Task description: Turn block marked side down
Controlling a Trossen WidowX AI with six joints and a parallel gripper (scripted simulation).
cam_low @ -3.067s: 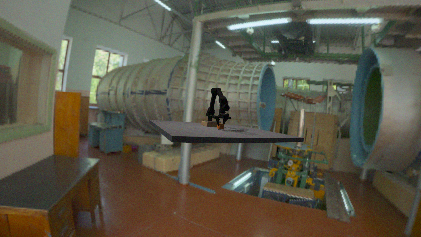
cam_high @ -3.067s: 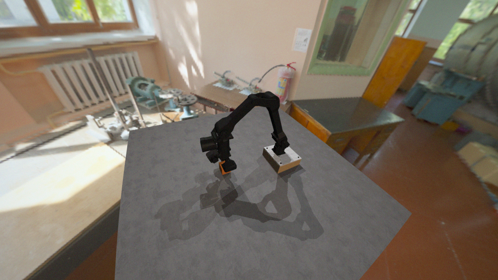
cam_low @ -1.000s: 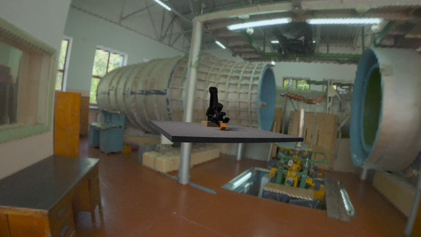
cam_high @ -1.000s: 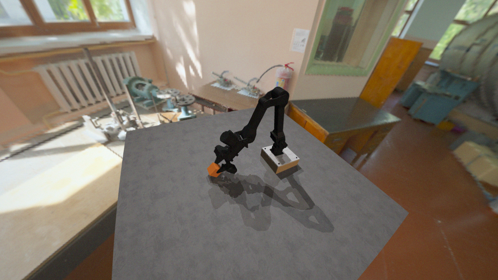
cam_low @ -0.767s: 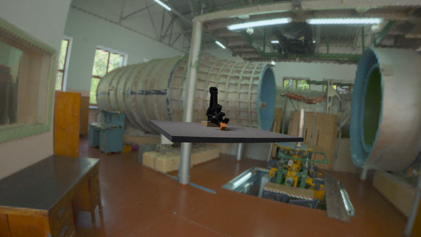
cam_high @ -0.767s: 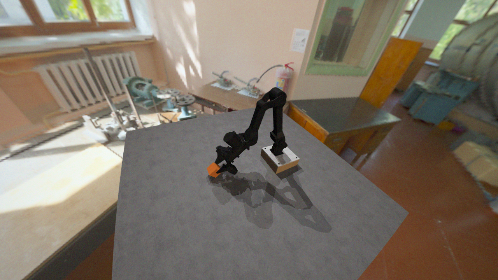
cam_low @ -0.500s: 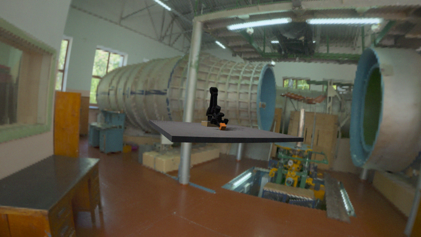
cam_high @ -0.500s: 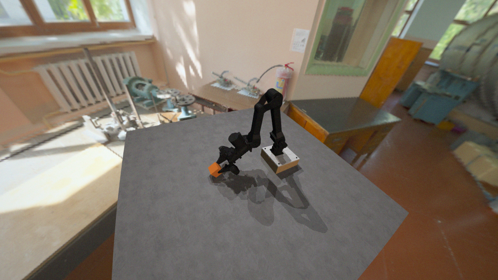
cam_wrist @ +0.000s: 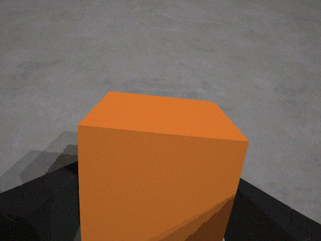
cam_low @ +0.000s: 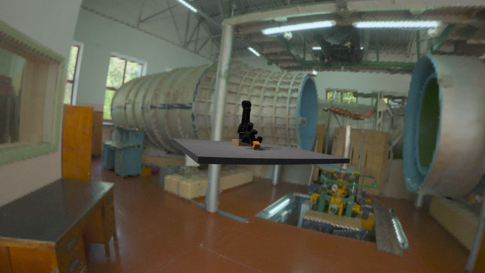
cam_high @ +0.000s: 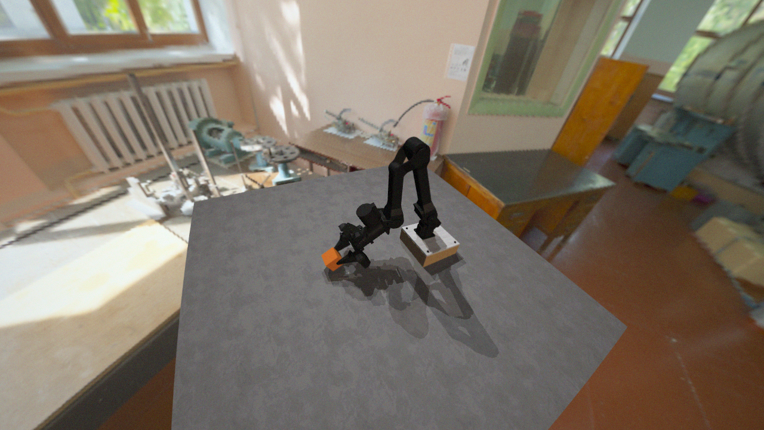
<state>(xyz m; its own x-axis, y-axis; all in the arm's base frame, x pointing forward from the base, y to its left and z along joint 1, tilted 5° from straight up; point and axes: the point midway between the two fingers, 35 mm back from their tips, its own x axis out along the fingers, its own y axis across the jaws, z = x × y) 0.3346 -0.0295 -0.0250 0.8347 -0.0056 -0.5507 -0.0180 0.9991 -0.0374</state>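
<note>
My gripper tip is 10 mm above the block.
</note>
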